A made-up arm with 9 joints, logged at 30 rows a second.
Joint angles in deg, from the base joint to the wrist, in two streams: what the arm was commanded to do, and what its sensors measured. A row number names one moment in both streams.
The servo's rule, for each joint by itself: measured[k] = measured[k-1] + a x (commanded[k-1-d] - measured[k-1]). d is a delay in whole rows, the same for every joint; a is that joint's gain. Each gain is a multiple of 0.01, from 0.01 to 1. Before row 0 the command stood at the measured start. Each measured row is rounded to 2 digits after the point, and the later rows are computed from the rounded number. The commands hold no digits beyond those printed.
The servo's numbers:
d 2
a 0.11 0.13 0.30 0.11 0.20 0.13 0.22 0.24 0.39
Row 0, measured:
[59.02 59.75 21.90 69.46 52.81 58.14 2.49 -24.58 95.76]
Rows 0 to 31, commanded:
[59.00 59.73 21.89 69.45 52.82 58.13 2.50 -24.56 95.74]
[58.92 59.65 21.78 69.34 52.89 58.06 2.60 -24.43 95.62]
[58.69 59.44 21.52 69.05 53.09 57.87 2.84 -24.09 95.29]
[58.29 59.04 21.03 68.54 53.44 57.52 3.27 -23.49 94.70]
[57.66 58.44 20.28 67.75 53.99 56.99 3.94 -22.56 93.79]
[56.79 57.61 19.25 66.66 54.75 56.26 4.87 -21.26 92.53]
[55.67 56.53 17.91 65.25 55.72 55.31 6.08 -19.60 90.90]
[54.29 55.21 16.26 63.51 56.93 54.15 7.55 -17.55 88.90]
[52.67 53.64 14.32 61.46 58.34 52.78 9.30 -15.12 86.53]
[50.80 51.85 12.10 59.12 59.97 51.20 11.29 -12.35 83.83]
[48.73 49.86 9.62 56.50 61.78 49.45 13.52 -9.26 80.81]
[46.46 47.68 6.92 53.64 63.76 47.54 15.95 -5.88 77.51]
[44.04 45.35 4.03 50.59 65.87 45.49 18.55 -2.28 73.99]
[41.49 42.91 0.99 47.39 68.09 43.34 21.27 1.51 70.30]
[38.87 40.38 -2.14 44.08 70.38 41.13 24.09 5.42 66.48]
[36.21 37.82 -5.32 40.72 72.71 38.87 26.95 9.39 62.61]
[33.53 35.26 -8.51 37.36 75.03 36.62 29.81 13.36 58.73]
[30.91 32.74 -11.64 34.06 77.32 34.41 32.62 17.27 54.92]
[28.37 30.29 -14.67 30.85 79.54 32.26 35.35 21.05 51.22]
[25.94 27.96 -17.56 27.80 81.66 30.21 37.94 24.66 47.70]
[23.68 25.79 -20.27 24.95 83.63 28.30 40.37 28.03 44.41]
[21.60 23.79 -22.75 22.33 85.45 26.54 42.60 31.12 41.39]
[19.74 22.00 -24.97 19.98 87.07 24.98 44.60 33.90 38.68]
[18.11 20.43 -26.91 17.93 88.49 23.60 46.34 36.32 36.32]
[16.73 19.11 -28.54 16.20 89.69 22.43 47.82 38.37 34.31]
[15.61 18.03 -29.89 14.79 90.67 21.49 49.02 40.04 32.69]
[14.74 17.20 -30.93 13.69 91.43 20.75 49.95 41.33 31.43]
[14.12 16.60 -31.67 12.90 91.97 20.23 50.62 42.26 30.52]
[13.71 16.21 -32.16 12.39 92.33 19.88 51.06 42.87 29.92]
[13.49 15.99 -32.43 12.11 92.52 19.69 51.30 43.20 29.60]
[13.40 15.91 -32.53 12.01 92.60 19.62 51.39 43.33 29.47]
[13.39 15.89 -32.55 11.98 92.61 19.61 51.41 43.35 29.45]
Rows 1 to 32, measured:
[59.02 59.75 21.90 69.46 52.81 58.14 2.49 -24.58 95.76]
[59.02 59.75 21.90 69.46 52.81 58.14 2.49 -24.58 95.76]
[59.02 59.75 21.90 69.46 52.81 58.14 2.49 -24.58 95.75]
[59.01 59.74 21.86 69.45 52.83 58.13 2.51 -24.54 95.70]
[58.97 59.70 21.76 69.41 52.88 58.10 2.58 -24.43 95.54]
[58.90 59.61 21.54 69.31 52.99 58.02 2.73 -24.20 95.21]
[58.76 59.46 21.16 69.14 53.19 57.89 3.00 -23.81 94.66]
[58.54 59.22 20.59 68.87 53.50 57.68 3.41 -23.20 93.83]
[58.22 58.87 19.79 68.47 53.94 57.37 4.00 -22.34 92.69]
[57.79 58.39 18.73 67.92 54.54 56.95 4.78 -21.19 91.21]
[57.23 57.77 17.41 67.21 55.30 56.41 5.77 -19.73 89.38]
[56.52 57.00 15.82 66.32 56.23 55.73 6.98 -17.96 87.22]
[55.66 56.07 13.96 65.24 57.34 54.91 8.42 -15.87 84.72]
[54.65 54.98 11.85 63.96 58.62 53.95 10.08 -13.47 81.91]
[53.48 53.73 9.50 62.49 60.07 52.85 11.94 -10.78 78.82]
[52.16 52.32 6.95 60.83 61.67 51.61 13.99 -7.83 75.50]
[50.70 50.77 4.22 58.99 63.41 50.25 16.21 -4.65 71.98]
[49.11 49.09 1.36 56.98 65.27 48.77 18.57 -1.28 68.33]
[47.40 47.29 -1.60 54.82 67.22 47.19 21.04 2.23 64.59]
[45.59 45.40 -4.61 52.54 69.24 45.53 23.59 5.84 60.82]
[43.70 43.44 -7.63 50.15 71.30 43.80 26.18 9.49 57.08]
[41.75 41.43 -10.61 47.69 73.37 42.03 28.77 13.13 53.42]
[39.76 39.40 -13.51 45.19 75.42 40.25 31.32 16.71 49.91]
[37.76 37.37 -16.28 42.68 77.43 38.47 33.80 20.17 46.59]
[35.78 35.37 -18.89 40.18 79.36 36.72 36.18 23.47 43.51]
[33.84 33.43 -21.30 37.73 81.19 35.01 38.42 26.55 40.71]
[31.96 31.57 -23.47 35.36 82.89 33.37 40.49 29.39 38.21]
[30.16 29.81 -25.40 33.10 84.45 31.83 42.37 31.95 36.06]
[28.46 28.17 -27.06 30.96 85.85 30.39 44.04 34.20 34.25]
[26.88 26.67 -28.44 28.97 87.07 29.07 45.49 36.13 32.80]
[25.43 25.31 -29.56 27.15 88.12 27.88 46.72 37.75 31.68]
[24.12 24.10 -30.42 25.50 89.00 26.82 47.73 39.06 30.87]

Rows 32 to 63, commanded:
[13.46 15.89 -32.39 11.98 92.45 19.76 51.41 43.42 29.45]
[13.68 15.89 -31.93 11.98 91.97 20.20 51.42 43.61 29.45]
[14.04 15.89 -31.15 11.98 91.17 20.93 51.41 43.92 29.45]
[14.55 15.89 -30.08 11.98 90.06 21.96 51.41 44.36 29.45]
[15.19 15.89 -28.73 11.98 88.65 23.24 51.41 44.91 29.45]
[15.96 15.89 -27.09 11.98 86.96 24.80 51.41 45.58 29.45]
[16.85 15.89 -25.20 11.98 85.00 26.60 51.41 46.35 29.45]
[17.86 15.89 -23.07 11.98 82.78 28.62 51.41 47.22 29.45]
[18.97 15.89 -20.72 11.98 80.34 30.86 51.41 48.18 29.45]
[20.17 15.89 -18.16 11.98 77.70 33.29 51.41 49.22 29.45]
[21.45 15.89 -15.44 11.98 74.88 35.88 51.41 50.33 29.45]
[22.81 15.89 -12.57 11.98 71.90 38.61 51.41 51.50 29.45]
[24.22 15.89 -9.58 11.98 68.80 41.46 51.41 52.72 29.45]
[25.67 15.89 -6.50 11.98 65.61 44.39 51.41 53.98 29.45]
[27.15 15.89 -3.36 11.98 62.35 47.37 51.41 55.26 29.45]
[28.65 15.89 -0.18 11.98 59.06 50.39 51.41 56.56 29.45]
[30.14 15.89 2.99 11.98 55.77 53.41 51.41 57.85 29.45]
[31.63 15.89 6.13 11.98 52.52 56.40 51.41 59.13 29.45]
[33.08 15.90 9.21 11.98 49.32 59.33 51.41 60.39 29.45]
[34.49 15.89 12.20 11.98 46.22 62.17 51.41 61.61 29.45]
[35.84 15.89 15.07 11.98 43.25 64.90 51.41 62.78 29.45]
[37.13 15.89 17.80 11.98 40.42 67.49 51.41 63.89 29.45]
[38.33 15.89 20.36 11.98 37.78 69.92 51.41 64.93 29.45]
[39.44 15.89 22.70 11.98 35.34 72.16 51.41 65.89 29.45]
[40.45 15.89 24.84 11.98 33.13 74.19 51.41 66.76 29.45]
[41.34 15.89 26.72 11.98 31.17 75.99 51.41 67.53 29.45]
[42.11 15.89 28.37 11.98 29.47 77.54 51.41 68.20 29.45]
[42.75 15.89 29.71 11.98 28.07 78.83 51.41 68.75 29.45]
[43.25 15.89 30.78 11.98 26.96 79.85 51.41 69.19 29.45]
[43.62 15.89 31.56 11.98 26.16 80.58 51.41 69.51 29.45]
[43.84 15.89 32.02 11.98 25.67 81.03 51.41 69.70 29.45]
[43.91 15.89 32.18 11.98 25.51 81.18 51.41 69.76 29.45]
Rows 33 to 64, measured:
[22.94 23.04 -31.05 24.02 89.72 25.88 48.54 40.08 30.32]
[21.89 22.11 -31.50 22.70 90.30 25.06 49.17 40.86 29.98]
[20.96 21.30 -31.77 21.52 90.73 24.37 49.66 41.47 29.77]
[20.16 20.60 -31.82 20.47 90.98 23.83 50.05 41.98 29.65]
[19.49 19.99 -31.62 19.54 91.02 23.45 50.35 42.45 29.57]
[18.95 19.46 -31.16 18.71 90.83 23.26 50.58 42.91 29.52]
[18.54 19.00 -30.43 17.97 90.39 23.26 50.76 43.39 29.49]
[18.26 18.60 -29.43 17.31 89.70 23.46 50.90 43.92 29.47]
[18.10 18.25 -28.16 16.72 88.76 23.87 51.01 44.50 29.46]
[18.07 17.94 -26.63 16.20 87.56 24.49 51.10 45.15 29.46]
[18.17 17.67 -24.86 15.74 86.12 25.32 51.17 45.88 29.46]
[18.39 17.44 -22.85 15.33 84.44 26.36 51.22 46.68 29.46]
[18.73 17.24 -20.63 14.96 82.53 27.60 51.26 47.56 29.46]
[19.18 17.06 -18.21 14.63 80.40 29.03 51.29 48.51 29.46]
[19.73 16.91 -15.62 14.34 78.08 30.65 51.32 49.52 29.46]
[20.38 16.78 -12.88 14.08 75.59 32.44 51.34 50.59 29.46]
[21.12 16.66 -10.02 13.85 72.94 34.38 51.36 51.71 29.46]
[21.95 16.56 -7.07 13.64 70.16 36.46 51.37 52.87 29.46]
[22.85 16.47 -4.05 13.46 67.28 38.66 51.38 54.07 29.46]
[23.82 16.39 -1.00 13.30 64.33 40.97 51.39 55.28 29.46]
[24.84 16.33 2.06 13.15 61.33 43.36 51.39 56.51 29.46]
[25.90 16.27 5.10 13.02 58.31 45.81 51.39 57.73 29.46]
[26.99 16.22 8.09 12.91 55.30 48.29 51.39 58.94 29.46]
[28.11 16.18 11.00 12.81 52.32 50.79 51.39 60.13 29.46]
[29.23 16.14 13.81 12.72 49.41 53.28 51.39 61.28 29.46]
[30.35 16.11 16.48 12.64 46.60 55.73 51.39 62.39 29.46]
[31.46 16.08 18.99 12.57 43.91 58.13 51.39 63.44 29.46]
[32.55 16.06 21.31 12.51 41.36 60.45 51.39 64.42 29.46]
[33.60 16.04 23.43 12.45 38.98 62.67 51.39 65.33 29.46]
[34.61 16.02 25.31 12.40 36.80 64.77 51.39 66.15 29.46]
[35.56 16.00 26.95 12.35 34.83 66.73 51.39 66.88 29.46]
[36.45 15.99 28.33 12.31 33.10 68.53 51.39 67.51 29.46]

